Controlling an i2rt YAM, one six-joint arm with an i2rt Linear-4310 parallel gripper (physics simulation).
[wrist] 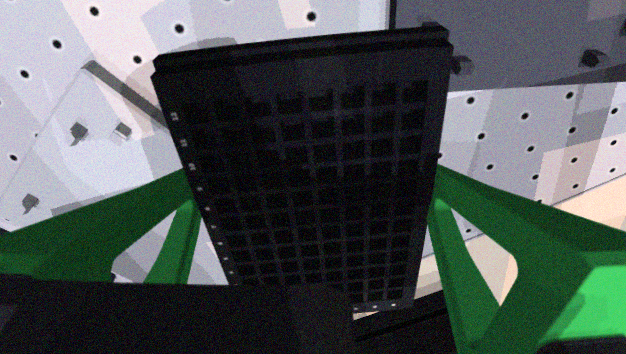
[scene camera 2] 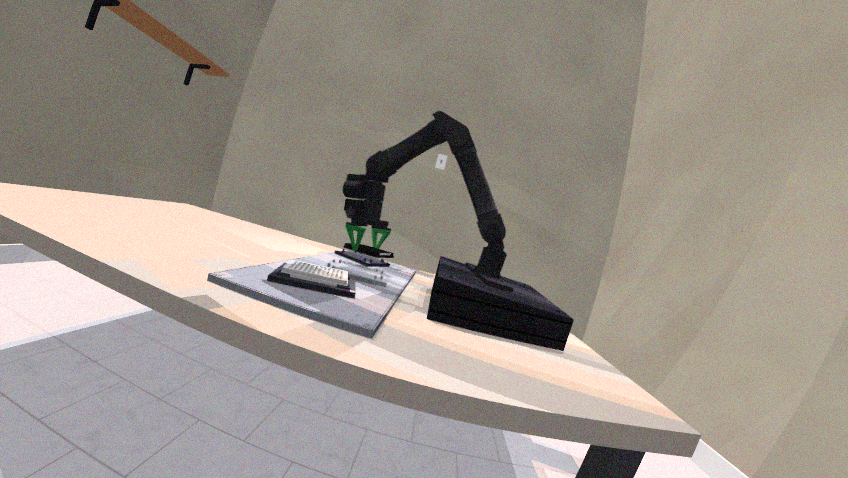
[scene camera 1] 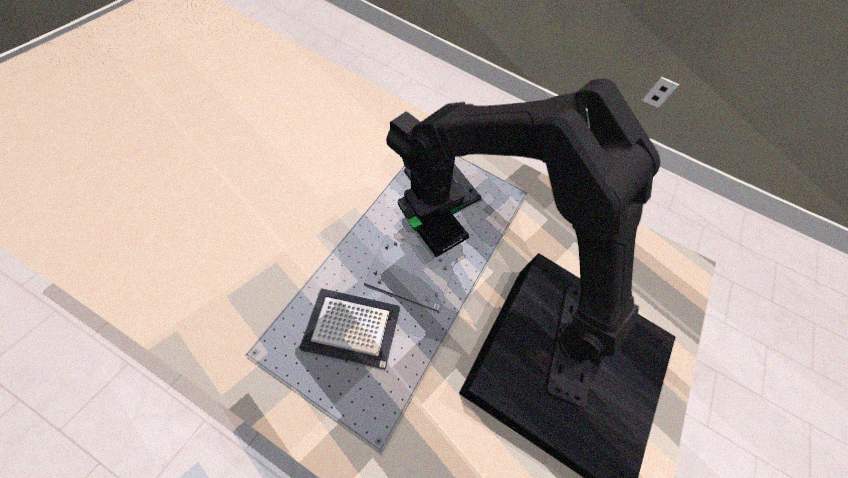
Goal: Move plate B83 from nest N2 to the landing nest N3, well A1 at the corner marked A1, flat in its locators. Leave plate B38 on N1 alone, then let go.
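Black plate B83 [scene camera 1: 442,233] [scene camera 2: 380,252] [wrist: 320,165] is between the green fingers of my gripper [scene camera 1: 437,216] [scene camera 2: 366,246] [wrist: 313,177], which is shut on its long sides. The plate looks near level, low over the far part of the board. It is close above the dark far nest N3 [scene camera 1: 469,194] [scene camera 2: 351,257] [wrist: 500,40], which extends past it at upper right in the wrist view. The remaining gap and N3's A1 mark are hidden. Pale nest N2 [scene camera 1: 401,296] [wrist: 95,160] holds no plate. White plate B38 [scene camera 1: 350,325] [scene camera 2: 314,274] sits on dark nest N1 [scene camera 1: 344,354] [scene camera 2: 320,287].
The perforated board [scene camera 1: 356,409] [scene camera 2: 350,320] carries the three nests. The arm's black base block [scene camera 1: 510,385] [scene camera 2: 492,314] stands beside the board. Small locator posts stand up on N2. A wall shelf [scene camera 2: 166,35] hangs far behind at upper left in scene camera 2.
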